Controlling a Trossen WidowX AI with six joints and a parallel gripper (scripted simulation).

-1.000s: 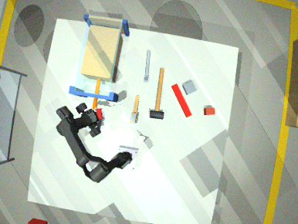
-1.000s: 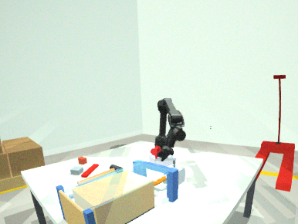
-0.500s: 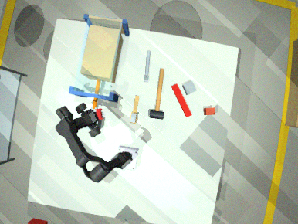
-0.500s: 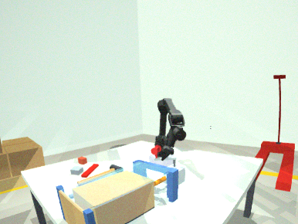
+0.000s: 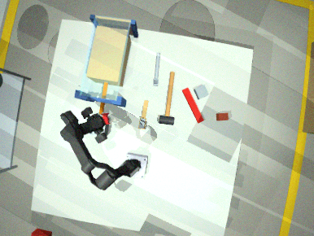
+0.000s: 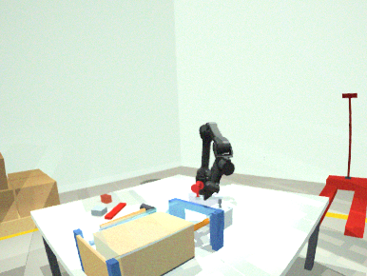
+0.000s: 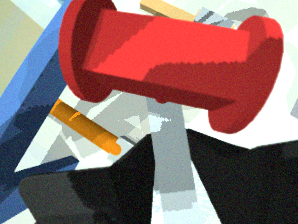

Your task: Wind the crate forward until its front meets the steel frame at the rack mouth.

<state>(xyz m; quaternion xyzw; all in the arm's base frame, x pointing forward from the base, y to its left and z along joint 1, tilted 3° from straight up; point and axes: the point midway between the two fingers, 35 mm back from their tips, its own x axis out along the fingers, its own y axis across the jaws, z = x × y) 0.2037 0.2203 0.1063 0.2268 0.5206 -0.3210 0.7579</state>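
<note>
Now: the red grip 50 mm above my gripper tip, 20 mm to the right of it and 20 mm ahead of it. Also, from my gripper tip: winch: 110 mm below, 60 mm behind, 40 mm to the left; winch handle: 20 mm above, 10 mm to the left, 10 mm behind; blue frame: 110 mm ahead, 60 mm to the left, 30 mm below.
</note>
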